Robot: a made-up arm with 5 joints.
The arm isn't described. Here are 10 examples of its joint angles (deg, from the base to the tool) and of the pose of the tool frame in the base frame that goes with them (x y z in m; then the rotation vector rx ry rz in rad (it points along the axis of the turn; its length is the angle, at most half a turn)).
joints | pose
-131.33 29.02 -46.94 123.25 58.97 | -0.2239 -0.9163 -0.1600 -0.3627 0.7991 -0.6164
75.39 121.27 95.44 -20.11 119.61 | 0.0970 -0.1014 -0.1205 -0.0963 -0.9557 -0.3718
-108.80 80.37 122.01 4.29 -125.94 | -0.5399 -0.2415 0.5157 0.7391 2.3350 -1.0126
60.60 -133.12 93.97 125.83 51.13 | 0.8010 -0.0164 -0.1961 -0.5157 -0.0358 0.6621
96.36 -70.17 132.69 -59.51 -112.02 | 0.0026 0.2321 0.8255 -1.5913 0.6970 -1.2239
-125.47 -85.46 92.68 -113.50 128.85 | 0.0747 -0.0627 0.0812 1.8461 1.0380 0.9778
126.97 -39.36 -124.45 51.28 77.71 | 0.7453 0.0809 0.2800 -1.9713 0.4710 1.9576
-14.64 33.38 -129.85 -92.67 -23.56 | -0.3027 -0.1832 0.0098 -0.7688 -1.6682 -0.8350
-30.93 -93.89 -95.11 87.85 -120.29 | 0.7268 0.2302 0.1314 -2.0365 -0.3358 1.8881
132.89 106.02 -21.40 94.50 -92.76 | -0.6391 -0.2049 0.4719 -0.1502 1.3016 -0.4683
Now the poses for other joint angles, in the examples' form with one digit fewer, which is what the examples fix.
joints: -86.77 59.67 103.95 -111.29 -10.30
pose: 0.135 -0.622 -0.407 0.988 -1.547 -0.965
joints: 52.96 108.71 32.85 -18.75 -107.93
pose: -0.276 0.764 -0.256 0.806 0.399 -2.511
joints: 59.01 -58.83 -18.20 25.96 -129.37
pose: 0.862 0.392 0.017 0.501 -1.029 0.886
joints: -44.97 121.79 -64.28 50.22 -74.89
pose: -0.627 0.251 -0.034 -1.792 -0.004 -2.307
